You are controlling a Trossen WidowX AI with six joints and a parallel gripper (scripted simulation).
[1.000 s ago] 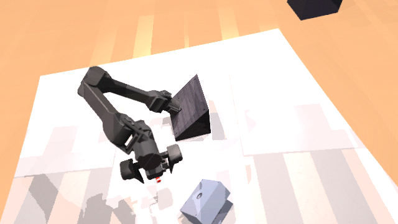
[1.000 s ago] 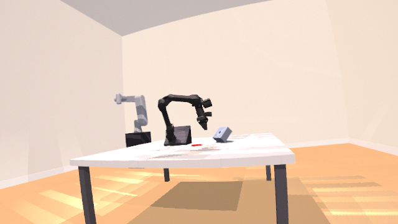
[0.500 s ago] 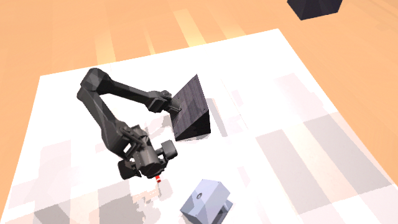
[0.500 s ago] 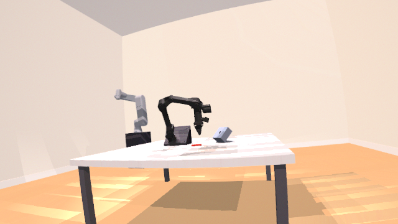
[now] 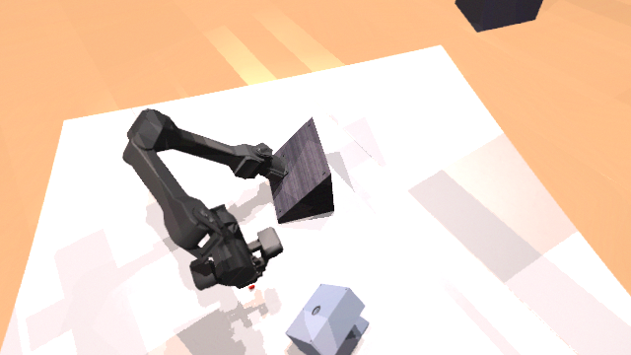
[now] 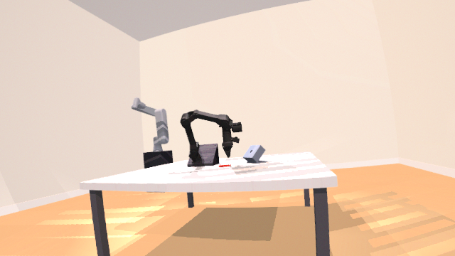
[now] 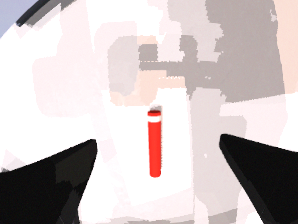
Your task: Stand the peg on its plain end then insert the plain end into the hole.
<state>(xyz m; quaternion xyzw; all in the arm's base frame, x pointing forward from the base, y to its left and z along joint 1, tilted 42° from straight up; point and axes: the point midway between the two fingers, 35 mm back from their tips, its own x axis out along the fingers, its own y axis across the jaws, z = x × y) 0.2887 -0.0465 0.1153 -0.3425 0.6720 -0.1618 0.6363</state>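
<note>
The red peg is 1 cm behind my gripper tip and 5 cm below it. Round my gripper tip: sloped panel (14 cm ahead, 15 cm to the left).
</note>
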